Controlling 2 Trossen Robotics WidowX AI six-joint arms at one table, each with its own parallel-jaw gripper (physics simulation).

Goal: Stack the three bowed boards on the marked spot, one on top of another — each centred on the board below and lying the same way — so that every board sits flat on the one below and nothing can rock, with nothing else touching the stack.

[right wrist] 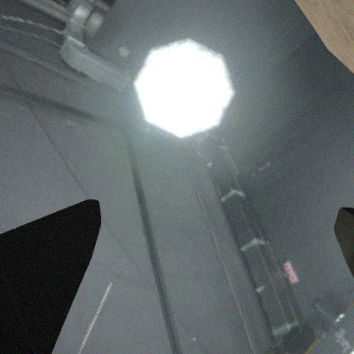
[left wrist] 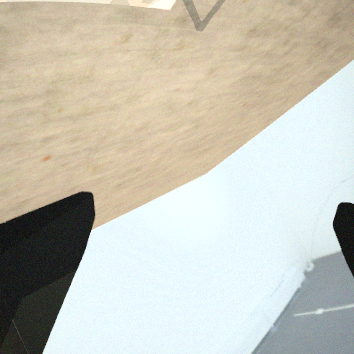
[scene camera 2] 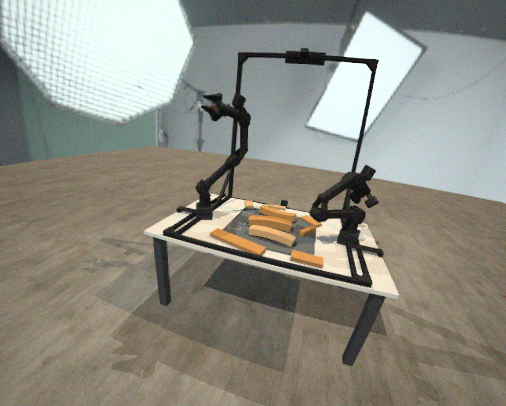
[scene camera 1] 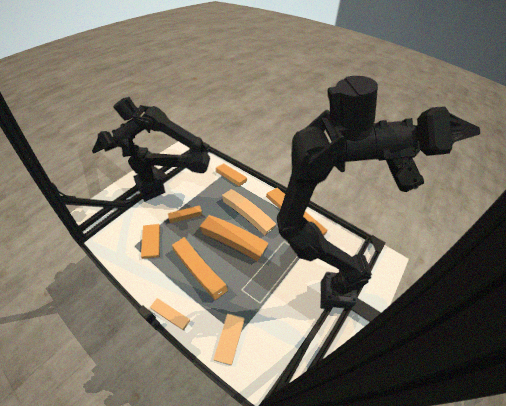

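Seen in the pictures: left gripper, fingertip midpoint: (left wrist: 218,209) (scene camera 2: 368,196) (scene camera 1: 98,151); right gripper, fingertip midpoint: (right wrist: 221,216) (scene camera 2: 202,101) (scene camera 1: 463,134); left arm's base, link origin: (scene camera 2: 350,230) (scene camera 1: 147,178); right arm's base, link origin: (scene camera 2: 204,205) (scene camera 1: 341,286).
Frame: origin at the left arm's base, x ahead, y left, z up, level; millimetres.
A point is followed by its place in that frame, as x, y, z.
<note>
Three long bowed orange boards lie apart, side by side, on the grey mat (scene camera 1: 165,270) @(398, -107, -68). The pale one (scene camera 1: 248,211) @(367, 263, -21) (scene camera 2: 271,235) @(336, 299, -35) is upper right in scene camera 1, the middle one (scene camera 1: 234,237) @(443, 150, -13) (scene camera 2: 270,223) @(407, 185, -30) is at the mat's centre, and the third (scene camera 1: 200,269) @(480, -8, -29) (scene camera 2: 277,214) @(449, 17, -37) is lower left. The marked spot (scene camera 1: 242,290) @(603, 75, -68) is a thin white outline with no board on its visible part; the right arm hides its far end. My left gripper (scene camera 1: 95,149) @(-37, -145, 183) (left wrist: 218,209) @(-37, -145, 183) is open and empty, off the table's left side. My right gripper (scene camera 1: 478,131) @(837, 328, 594) (scene camera 2: 203,101) @(837, 328, 594) (right wrist: 221,216) @(837, 328, 594) is open and empty, high up.
Short orange blocks lie around the mat: one (scene camera 1: 231,174) @(133, 336, -48) (scene camera 2: 307,259) @(113, 358, -50), one (scene camera 1: 185,214) @(233, 61, -42), one (scene camera 1: 150,241) @(269, -105, -52), one (scene camera 1: 170,313) @(552, -162, -56) and one (scene camera 1: 229,340) @(722, -53, -54). A long flat orange board (scene camera 1: 316,223) @(544, 464, -49) (scene camera 2: 237,242) @(435, 454, -50) lies partly behind the right arm. A black frame (scene camera 2: 265,55) @(758, -131, 950) rises over the table.
</note>
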